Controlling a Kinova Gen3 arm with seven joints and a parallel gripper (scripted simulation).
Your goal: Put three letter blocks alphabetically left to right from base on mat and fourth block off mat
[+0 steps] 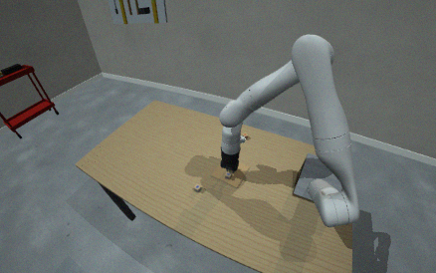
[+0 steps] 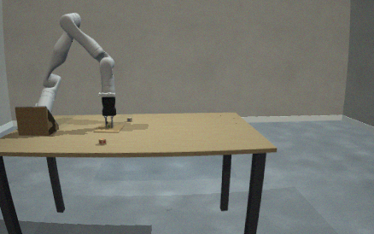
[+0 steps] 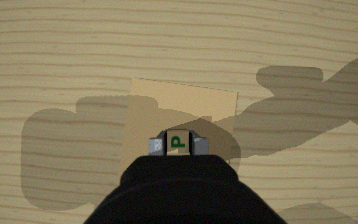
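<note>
My hand is 1 cm above the green P block. Round my hand: blue K block (4 cm to the left, 1 cm below); tan mat (2 cm below); blue R block (9 cm ahead, 16 cm to the left, 1 cm below).
</note>
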